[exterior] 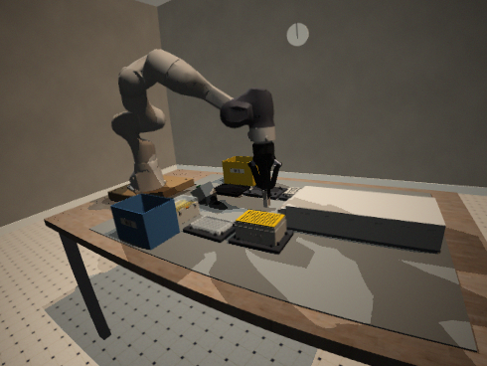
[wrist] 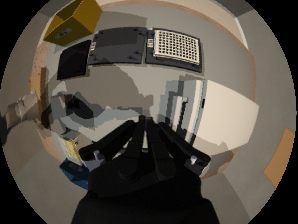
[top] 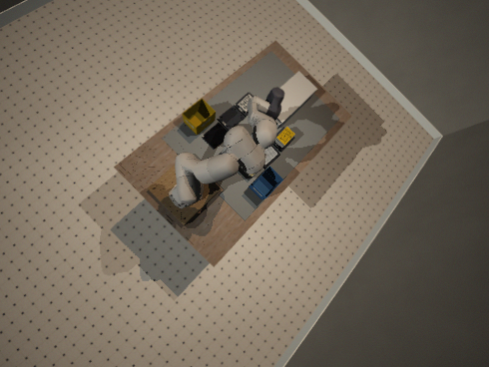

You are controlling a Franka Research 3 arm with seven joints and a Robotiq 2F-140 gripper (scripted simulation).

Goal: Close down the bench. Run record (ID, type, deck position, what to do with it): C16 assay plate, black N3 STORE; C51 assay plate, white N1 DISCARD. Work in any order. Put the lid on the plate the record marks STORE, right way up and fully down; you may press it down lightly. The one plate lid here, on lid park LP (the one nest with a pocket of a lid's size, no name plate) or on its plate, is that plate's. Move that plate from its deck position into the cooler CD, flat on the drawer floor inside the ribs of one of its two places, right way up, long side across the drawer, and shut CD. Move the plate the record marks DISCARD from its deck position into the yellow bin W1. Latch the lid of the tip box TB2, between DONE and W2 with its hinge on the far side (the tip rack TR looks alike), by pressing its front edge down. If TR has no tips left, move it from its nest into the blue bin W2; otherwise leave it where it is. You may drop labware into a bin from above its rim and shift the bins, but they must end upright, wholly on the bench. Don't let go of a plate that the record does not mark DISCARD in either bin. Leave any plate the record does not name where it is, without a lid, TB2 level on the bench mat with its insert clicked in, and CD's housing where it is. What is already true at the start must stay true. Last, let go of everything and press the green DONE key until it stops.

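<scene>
Right now the white assay plate is 20 cm to the left of my hand, 4 cm below it and 4 cm ahead of it. The rest, counted from my hand: cooler drawer: 21 cm ahead, 3 cm to the left, 3 cm below; tip rack TR: 18 cm to the right, 9 cm ahead; grey plate lid: 18 cm ahead, 3 cm below, 2 cm to the left.
</scene>
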